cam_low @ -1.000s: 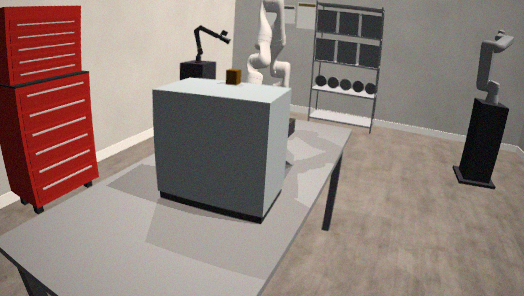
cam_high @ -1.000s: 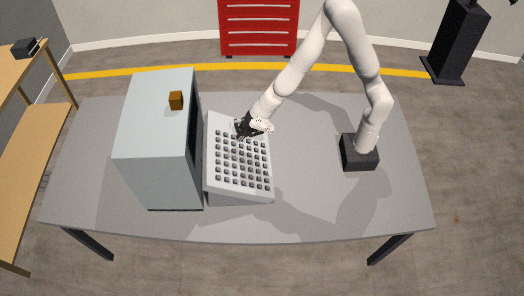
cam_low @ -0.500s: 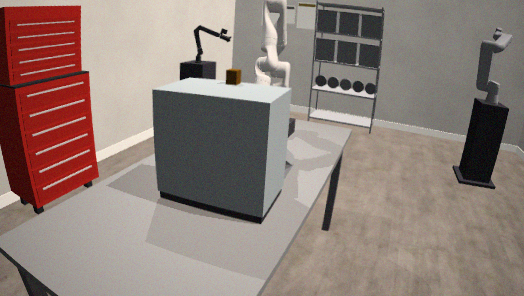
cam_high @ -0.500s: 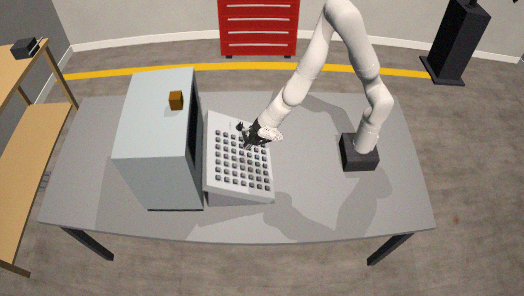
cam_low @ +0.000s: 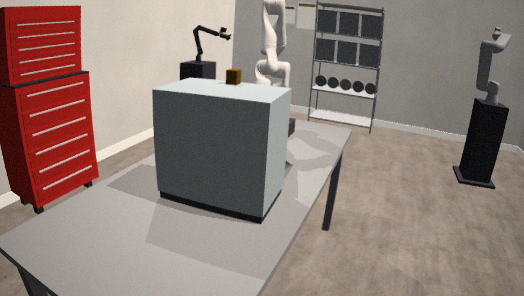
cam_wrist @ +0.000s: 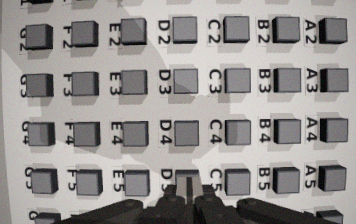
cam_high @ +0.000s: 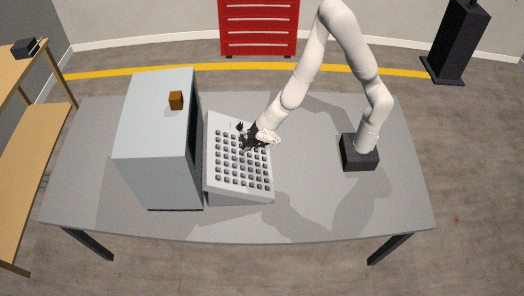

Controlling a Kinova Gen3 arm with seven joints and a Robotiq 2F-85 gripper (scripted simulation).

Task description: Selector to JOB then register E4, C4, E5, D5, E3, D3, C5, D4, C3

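Right now the key D4 is 3 cm to the left of my hand, 3 cm below it and 2 cm ahead of it. From my hand the other things lie so: key C4 (5 cm ahead, 4 cm to the left, 2 cm below); keypad (7 cm below, 4 cm ahead, 1 cm to the right); key B4 (8 cm ahead, 4 cm to the left).
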